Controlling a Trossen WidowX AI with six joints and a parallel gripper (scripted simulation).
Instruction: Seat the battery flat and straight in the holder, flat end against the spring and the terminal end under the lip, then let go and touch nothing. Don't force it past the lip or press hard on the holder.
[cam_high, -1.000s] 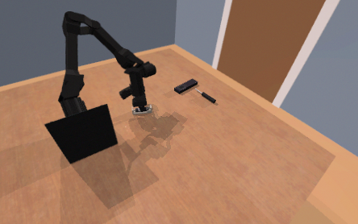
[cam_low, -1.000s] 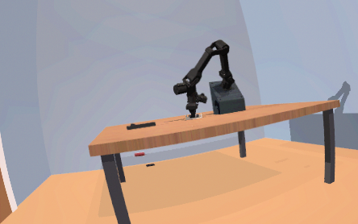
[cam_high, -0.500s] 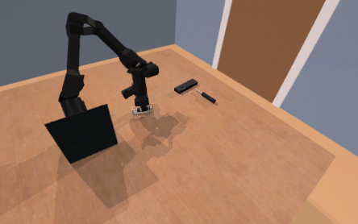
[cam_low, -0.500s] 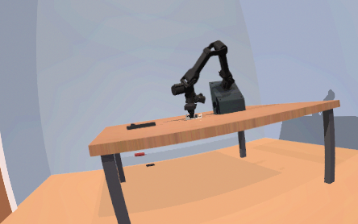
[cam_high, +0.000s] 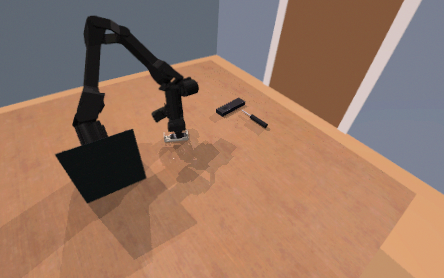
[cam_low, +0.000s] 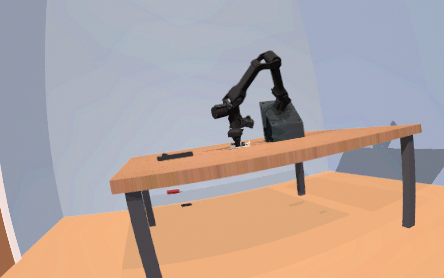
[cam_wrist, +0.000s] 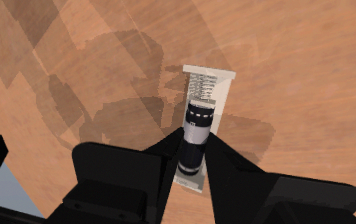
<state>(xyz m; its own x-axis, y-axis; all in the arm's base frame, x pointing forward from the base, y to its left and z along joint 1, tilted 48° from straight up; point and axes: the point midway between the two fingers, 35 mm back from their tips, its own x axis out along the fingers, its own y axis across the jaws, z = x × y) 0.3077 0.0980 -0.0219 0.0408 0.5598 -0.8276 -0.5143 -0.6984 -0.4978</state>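
My gripper tip is 1 cm below the battery. Also, from my gripper tip: black-handled tool 34 cm ahead, 9 cm to the right.
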